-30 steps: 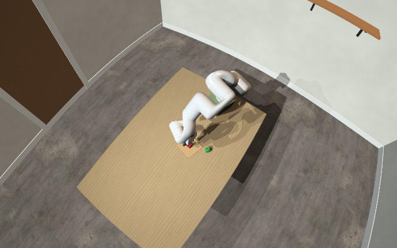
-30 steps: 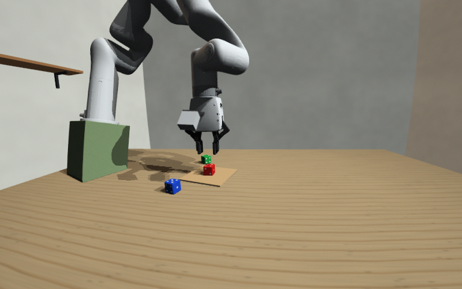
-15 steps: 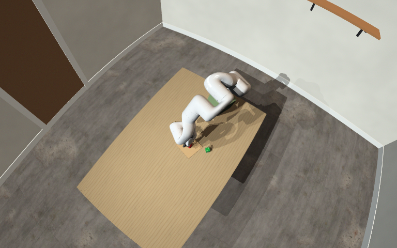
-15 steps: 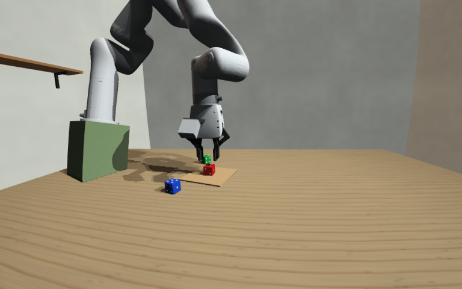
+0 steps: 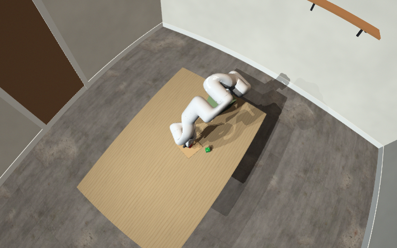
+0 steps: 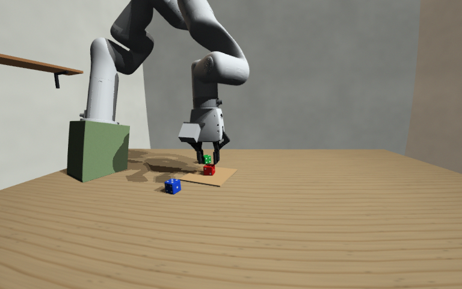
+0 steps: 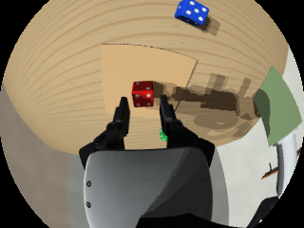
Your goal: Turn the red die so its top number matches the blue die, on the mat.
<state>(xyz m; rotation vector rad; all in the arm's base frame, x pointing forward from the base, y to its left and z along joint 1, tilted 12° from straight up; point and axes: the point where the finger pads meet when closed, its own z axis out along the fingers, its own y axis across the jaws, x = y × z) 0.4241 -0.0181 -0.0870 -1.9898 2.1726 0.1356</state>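
The red die is 40 mm below my hand. Round my hand: blue die: 120 mm to the right, 70 mm behind, 50 mm below; then tan mat: 60 mm below; then green die: 130 mm to the left, 50 mm below, 40 mm behind.
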